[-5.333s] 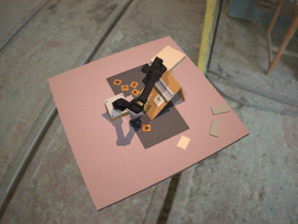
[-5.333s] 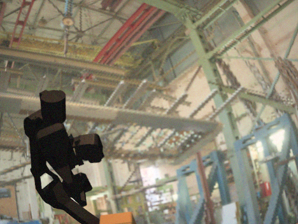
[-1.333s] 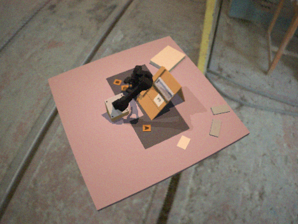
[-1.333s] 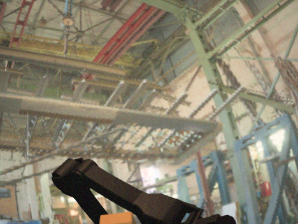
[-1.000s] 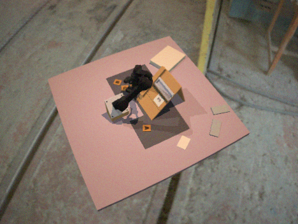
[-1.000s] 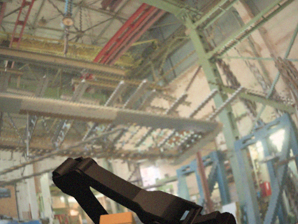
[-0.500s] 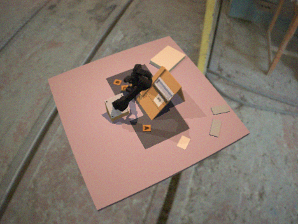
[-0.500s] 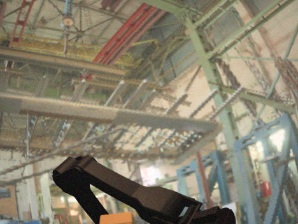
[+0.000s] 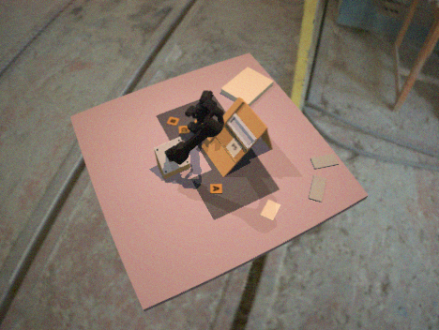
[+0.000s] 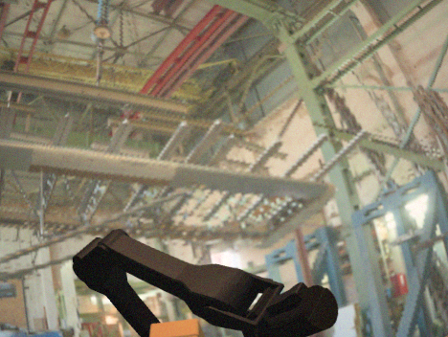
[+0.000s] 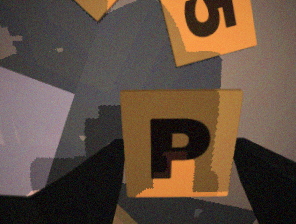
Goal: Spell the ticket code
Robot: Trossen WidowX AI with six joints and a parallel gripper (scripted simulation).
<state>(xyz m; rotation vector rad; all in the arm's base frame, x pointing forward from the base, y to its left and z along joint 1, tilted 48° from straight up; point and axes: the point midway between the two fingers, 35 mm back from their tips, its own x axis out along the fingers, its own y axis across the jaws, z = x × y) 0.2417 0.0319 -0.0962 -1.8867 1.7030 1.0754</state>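
Right now my gripper tip is 40 mm short of the white ticket, 240 mm to the left of it and 50 mm below it. Also, from my gripper tip: orange tile (right at my gripper tip); then cream slab (440 mm ahead, 160 mm to the left, 40 mm below).
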